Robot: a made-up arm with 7 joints.
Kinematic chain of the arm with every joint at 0, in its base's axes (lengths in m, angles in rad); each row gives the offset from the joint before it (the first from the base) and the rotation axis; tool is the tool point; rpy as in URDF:
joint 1: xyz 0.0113 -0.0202 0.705 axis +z
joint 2: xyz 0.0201 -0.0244 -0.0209 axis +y
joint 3: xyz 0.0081 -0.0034 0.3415 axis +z
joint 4: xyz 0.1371 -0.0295 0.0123 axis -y
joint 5: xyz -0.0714 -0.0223 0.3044 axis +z
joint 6: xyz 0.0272 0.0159 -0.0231 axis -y
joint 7: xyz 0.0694 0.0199 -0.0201 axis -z
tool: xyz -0.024 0.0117 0.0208 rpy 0 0 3.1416
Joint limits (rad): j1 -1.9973..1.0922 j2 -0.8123..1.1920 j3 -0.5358..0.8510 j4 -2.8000..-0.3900 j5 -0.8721..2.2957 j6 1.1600..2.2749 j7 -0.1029..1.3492
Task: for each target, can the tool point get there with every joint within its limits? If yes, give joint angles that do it. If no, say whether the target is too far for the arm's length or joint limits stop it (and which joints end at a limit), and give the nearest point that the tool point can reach.
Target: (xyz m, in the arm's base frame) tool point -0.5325 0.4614 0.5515
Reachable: no: joint limits stop it (at a limit: joint 1, joint 2, joint 3, joint 6, joint 7) | nearest point -0.1480 0.4104 0.4878 | short by 0.393 m
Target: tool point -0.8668 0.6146 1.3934
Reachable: no: too far | nearest point -0.3748 0.2589 1.2601 | short by 0.622 m
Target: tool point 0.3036 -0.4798 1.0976
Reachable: yes | joints -1.4652 0.1882 0.6022 -1.3374 -0.0034 1.8141 1.0869
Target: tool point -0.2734 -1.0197 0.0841
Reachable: no: too far | nearest point -0.1768 -0.6804 0.4149 | short by 0.484 m
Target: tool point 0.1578 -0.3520 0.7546
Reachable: yes | joints -1.0440 -0.0143 -0.0236 -2.6175 -0.4489 1.6589 1.0197
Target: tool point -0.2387 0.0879 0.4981
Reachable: no: joint limits stop it (at a limit: joint 1, joint 2, joint 3, joint 4, joint 5, joint 6, joint 7) | nearest point -0.2149 -0.0356 0.5159 | short by 0.127 m
